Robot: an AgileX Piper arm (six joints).
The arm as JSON. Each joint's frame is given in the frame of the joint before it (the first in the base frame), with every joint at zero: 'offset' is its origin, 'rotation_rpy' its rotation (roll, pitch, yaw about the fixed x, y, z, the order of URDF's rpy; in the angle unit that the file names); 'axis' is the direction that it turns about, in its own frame. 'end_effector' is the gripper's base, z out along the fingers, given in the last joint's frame.
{
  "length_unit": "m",
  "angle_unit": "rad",
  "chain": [
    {
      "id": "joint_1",
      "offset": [
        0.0,
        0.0,
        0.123
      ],
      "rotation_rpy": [
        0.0,
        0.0,
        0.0
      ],
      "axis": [
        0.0,
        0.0,
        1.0
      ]
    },
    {
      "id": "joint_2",
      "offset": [
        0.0,
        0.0,
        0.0
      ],
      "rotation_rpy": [
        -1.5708,
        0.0,
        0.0
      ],
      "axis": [
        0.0,
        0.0,
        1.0
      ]
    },
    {
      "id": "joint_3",
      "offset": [
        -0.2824,
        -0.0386,
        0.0
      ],
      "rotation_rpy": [
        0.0,
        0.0,
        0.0
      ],
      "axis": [
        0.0,
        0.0,
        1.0
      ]
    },
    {
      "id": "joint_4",
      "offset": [
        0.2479,
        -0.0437,
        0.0
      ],
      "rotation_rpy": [
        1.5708,
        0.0,
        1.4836
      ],
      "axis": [
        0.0,
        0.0,
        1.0
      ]
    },
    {
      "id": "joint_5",
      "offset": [
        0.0,
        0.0,
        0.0
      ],
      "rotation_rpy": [
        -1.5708,
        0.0,
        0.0
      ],
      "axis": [
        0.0,
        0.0,
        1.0
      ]
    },
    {
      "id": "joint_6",
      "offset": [
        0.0,
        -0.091,
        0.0
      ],
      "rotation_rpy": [
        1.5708,
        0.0,
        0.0
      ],
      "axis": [
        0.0,
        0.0,
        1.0
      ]
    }
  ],
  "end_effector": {
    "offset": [
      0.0,
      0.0,
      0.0
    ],
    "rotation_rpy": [
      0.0,
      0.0,
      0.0
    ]
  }
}
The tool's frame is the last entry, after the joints.
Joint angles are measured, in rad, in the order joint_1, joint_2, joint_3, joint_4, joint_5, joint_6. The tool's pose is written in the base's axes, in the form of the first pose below.
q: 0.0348, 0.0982, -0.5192, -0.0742, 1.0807, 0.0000
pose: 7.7 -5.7 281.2; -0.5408 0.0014 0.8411; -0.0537 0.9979 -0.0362; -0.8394 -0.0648 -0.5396
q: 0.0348, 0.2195, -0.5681, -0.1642, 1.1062, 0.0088
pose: 22.1 -12.5 292.4; -0.6206 0.0401 0.7831; -0.0862 0.9891 -0.1190; -0.7794 -0.1413 -0.6104
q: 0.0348, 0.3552, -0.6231, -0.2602, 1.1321, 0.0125
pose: 40.8 -19.8 304.0; -0.7011 0.0645 0.7101; -0.1217 0.9705 -0.2083; -0.7026 -0.2325 -0.6726
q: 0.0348, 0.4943, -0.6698, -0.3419, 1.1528, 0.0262
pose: 63.1 -25.7 311.2; -0.7763 0.0746 0.6259; -0.1385 0.9485 -0.2848; -0.6149 -0.3078 -0.7261
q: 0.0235, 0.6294, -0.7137, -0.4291, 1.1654, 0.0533
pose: 86.9 -32.8 316.1; -0.8363 0.0943 0.5400; -0.1351 0.9193 -0.3697; -0.5313 -0.3822 -0.7561
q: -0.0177, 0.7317, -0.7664, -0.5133, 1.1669, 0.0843
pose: 105.5 -43.0 324.7; -0.8649 0.1485 0.4794; -0.1037 0.8818 -0.4601; -0.4911 -0.4477 -0.7473
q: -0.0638, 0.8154, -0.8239, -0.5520, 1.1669, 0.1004
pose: 121.4 -51.7 333.3; -0.8797 0.1934 0.4343; -0.0637 0.8573 -0.5109; -0.4712 -0.4772 -0.7418
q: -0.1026, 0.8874, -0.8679, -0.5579, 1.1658, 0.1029
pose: 135.6 -58.5 336.8; -0.8936 0.2154 0.3937; -0.0290 0.8477 -0.5297; -0.4478 -0.4848 -0.7513
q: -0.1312, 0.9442, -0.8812, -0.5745, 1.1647, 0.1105
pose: 146.2 -65.1 333.1; -0.9114 0.2247 0.3447; -0.0016 0.8358 -0.5490; -0.4115 -0.5009 -0.7614
